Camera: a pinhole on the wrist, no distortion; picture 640 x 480 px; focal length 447.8 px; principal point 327.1 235.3 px. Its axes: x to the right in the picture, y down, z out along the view. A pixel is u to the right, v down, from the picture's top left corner.
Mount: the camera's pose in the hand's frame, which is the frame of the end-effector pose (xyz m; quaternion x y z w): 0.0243 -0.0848 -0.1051 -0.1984 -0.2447 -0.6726 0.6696
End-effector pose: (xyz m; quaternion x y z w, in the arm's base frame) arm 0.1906 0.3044 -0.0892 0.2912 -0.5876 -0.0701 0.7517
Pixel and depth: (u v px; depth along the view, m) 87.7 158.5 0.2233
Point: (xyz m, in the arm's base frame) 0.1489 0.4329 -0.0353
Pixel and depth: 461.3 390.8 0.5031
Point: -0.1516 0.1680 0.1551
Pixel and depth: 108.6 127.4 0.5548
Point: -0.1165 0.6828 0.0594
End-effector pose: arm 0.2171 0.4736 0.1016 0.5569 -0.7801 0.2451 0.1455
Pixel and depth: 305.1 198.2 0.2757
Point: 0.1427 0.4509 -0.0147
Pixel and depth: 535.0 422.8 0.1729
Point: 0.2353 0.3481 0.0817
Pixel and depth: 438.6 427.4 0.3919
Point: 0.1056 0.2090 -0.0641
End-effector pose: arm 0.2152 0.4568 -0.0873 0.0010 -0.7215 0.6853 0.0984
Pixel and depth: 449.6 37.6 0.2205
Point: 0.2875 0.3446 -0.1004
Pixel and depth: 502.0 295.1 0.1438
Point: 0.1822 0.4143 -0.0408
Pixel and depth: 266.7 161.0 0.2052
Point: 0.2225 0.4172 -0.1503
